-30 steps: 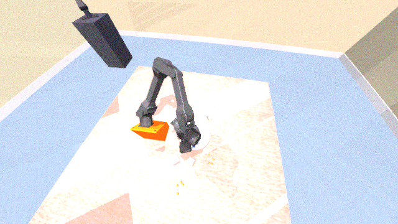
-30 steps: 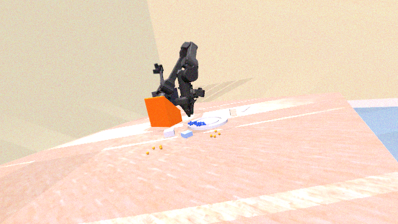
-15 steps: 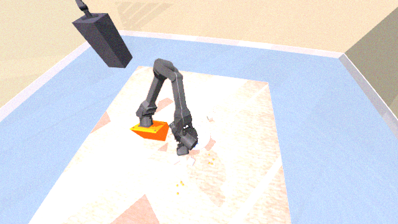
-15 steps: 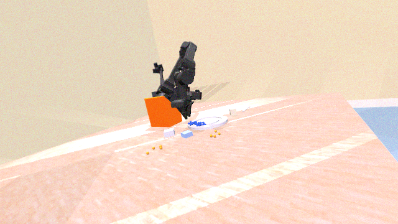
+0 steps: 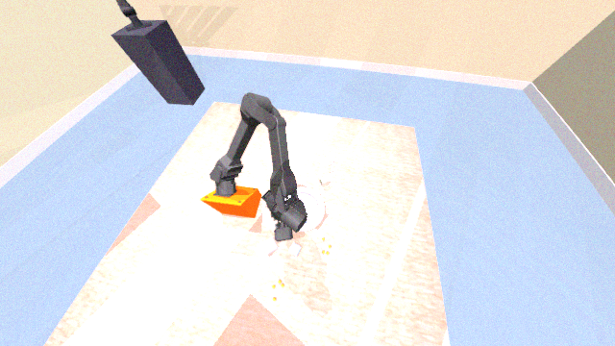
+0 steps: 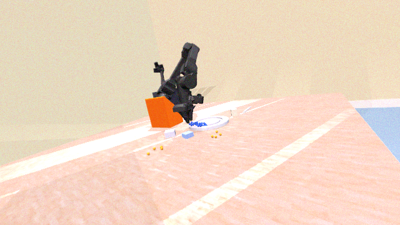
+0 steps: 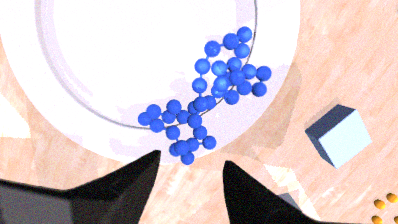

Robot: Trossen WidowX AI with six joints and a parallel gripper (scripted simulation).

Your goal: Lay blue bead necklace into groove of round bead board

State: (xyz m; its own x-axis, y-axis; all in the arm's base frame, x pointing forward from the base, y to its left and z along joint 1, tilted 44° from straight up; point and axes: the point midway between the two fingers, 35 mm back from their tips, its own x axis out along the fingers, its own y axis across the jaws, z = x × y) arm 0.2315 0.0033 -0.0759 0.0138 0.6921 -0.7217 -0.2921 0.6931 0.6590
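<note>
The round white bead board is 70 mm to the left of my gripper tip, 60 mm ahead of it and 20 mm below it. Also, from my gripper tip: white block 100 mm to the right, 40 mm behind, 20 mm below; then light blue cube 100 mm to the right, 60 mm ahead, 20 mm below; then beige cube 200 mm to the left, 150 mm ahead, 10 mm below.
</note>
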